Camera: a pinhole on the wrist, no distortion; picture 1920 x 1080 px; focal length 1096.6 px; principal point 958.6 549.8 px. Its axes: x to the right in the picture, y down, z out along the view. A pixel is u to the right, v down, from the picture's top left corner.
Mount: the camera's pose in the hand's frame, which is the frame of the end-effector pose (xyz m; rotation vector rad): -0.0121 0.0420 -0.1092 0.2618 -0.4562 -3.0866
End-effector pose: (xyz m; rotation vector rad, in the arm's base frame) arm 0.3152 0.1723 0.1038 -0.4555 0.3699 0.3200
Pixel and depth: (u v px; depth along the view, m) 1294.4 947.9 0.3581
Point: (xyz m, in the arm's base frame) 0.2161 0.2660 0.3800
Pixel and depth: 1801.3 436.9 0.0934
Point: 0.1900 0.1983 0.0872
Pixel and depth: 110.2 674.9 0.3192
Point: 0.4982 0.4181 0.1938
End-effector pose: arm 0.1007 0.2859 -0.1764 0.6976 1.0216 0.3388
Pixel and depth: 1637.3 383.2 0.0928
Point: 0.0332 0.3107 -0.0788
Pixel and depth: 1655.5 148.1 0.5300
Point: 0.1511 0.2117 0.4484
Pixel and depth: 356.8 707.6 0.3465
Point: 0.3925 0.3281 -0.0985
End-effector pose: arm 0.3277 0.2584 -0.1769 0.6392 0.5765 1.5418
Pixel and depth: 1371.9 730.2 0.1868
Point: 0.3313 0.1404 -0.0930
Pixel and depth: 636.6 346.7 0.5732
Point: 0.4000 0.2910 0.3516
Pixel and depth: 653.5 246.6 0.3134
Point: 0.2937 0.2642 0.1018
